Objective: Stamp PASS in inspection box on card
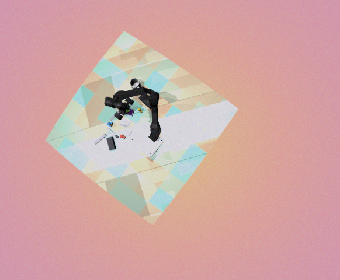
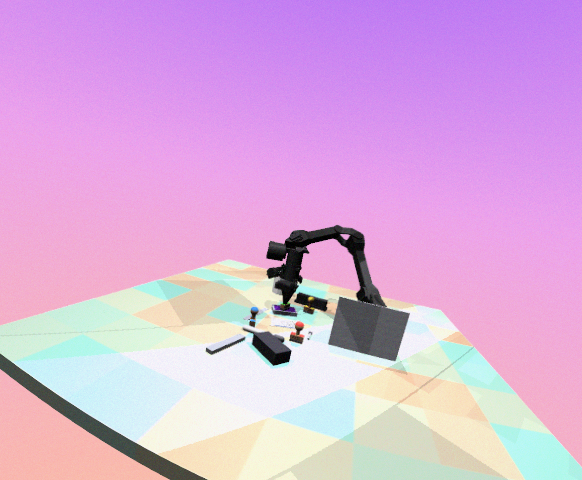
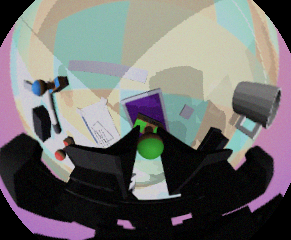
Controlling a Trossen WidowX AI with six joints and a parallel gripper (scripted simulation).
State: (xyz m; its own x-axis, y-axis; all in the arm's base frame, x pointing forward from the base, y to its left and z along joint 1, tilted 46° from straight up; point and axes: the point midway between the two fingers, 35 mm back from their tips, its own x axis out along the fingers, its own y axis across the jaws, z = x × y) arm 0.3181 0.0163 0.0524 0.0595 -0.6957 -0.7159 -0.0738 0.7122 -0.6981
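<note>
My gripper tip is now right at the green-knobbed stamp. From my gripper tip the other things lie so: yellow-knobbed stamp: 80 mm behind, 70 mm to the right, 20 mm below; then purple ink pad: 30 mm below; then white card: 90 mm to the left, 40 mm below, 40 mm behind.
</note>
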